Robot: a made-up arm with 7 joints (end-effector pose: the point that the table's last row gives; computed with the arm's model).
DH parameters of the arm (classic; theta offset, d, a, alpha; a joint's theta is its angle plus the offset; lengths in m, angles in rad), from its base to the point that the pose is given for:
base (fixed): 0 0.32 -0.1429 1.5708
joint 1: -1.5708 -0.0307 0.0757 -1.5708
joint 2: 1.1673 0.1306 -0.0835 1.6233
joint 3: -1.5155 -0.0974 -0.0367 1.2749
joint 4: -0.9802 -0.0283 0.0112 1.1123
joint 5: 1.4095 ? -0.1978 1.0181
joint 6: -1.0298 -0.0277 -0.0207 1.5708
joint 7: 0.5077 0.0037 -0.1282 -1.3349
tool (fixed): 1.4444 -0.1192 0 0
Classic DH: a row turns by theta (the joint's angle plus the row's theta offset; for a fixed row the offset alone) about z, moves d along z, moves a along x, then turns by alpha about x.
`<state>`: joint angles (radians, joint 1 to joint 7).
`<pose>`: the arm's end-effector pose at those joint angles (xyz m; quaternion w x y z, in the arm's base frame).
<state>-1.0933 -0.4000 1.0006 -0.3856 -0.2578 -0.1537 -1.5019</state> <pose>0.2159 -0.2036 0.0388 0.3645 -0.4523 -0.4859 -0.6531</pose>
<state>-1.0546 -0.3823 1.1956 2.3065 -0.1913 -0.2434 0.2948</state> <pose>0.1738 0.2065 0.2646 0.4221 0.0125 -0.7127 -0.5601</pose>
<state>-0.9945 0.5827 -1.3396 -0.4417 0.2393 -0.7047 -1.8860</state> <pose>0.0692 0.2399 0.2164 0.6502 0.0831 0.3147 -0.6865</pose>
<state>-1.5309 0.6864 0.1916 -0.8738 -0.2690 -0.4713 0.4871</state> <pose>-0.2563 0.1317 0.1492 0.2318 0.6490 -0.7169 -0.1059</pose>
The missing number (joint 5, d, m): 0.0875
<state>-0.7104 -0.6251 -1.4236 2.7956 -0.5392 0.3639 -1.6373</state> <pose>0.1079 0.0855 0.6102 0.2788 0.8197 -0.2121 -0.4531</pose>
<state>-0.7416 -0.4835 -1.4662 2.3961 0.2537 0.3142 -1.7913</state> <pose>0.0074 -0.0426 0.6209 0.1040 0.9529 0.0175 -0.2845</pose>
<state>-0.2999 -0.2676 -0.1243 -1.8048 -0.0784 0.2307 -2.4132</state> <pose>0.0348 0.0688 -0.0307 0.6350 -0.2242 -0.0561 -0.7371</pose>
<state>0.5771 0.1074 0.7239 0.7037 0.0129 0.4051 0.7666</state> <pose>0.1326 -0.0548 0.5858 0.4665 -0.0611 -0.1378 -0.8716</pose>
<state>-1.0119 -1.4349 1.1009 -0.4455 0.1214 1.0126 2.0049</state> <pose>0.0550 0.1885 0.1897 0.2709 0.9431 -0.1826 0.0625</pose>
